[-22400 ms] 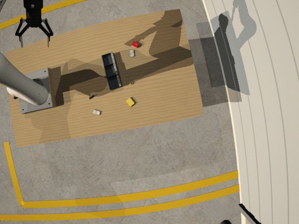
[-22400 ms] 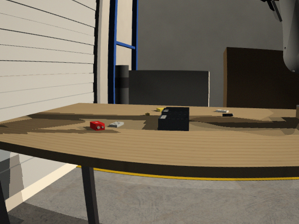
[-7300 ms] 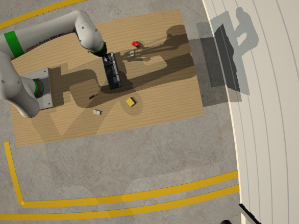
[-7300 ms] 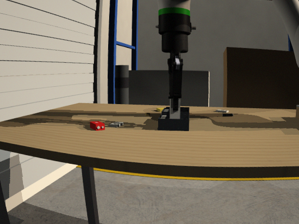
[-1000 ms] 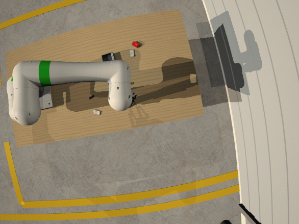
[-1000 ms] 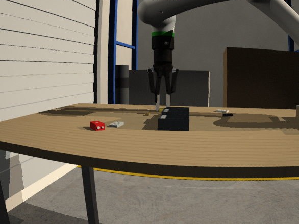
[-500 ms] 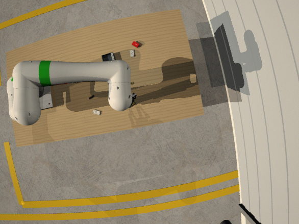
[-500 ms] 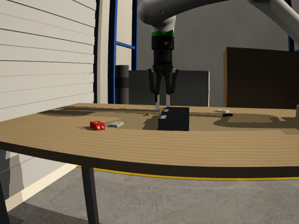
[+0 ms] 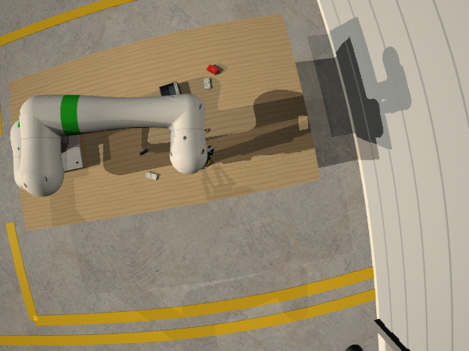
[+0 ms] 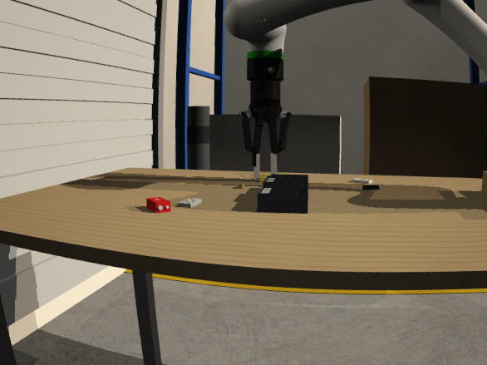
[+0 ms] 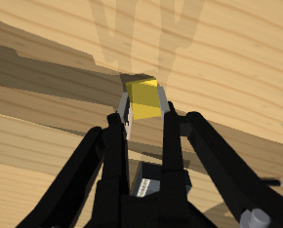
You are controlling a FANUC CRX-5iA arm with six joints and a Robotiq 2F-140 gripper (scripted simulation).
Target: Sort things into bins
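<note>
Right now the black three-part bin is 250 mm to the left of my hand, 60 mm behind it and 20 mm below it. Round my hand: yellow pad (30 mm below); nut (120 mm to the left, 50 mm ahead, 30 mm below); black piece (250 mm behind, 120 mm to the left, 30 mm below).
</note>
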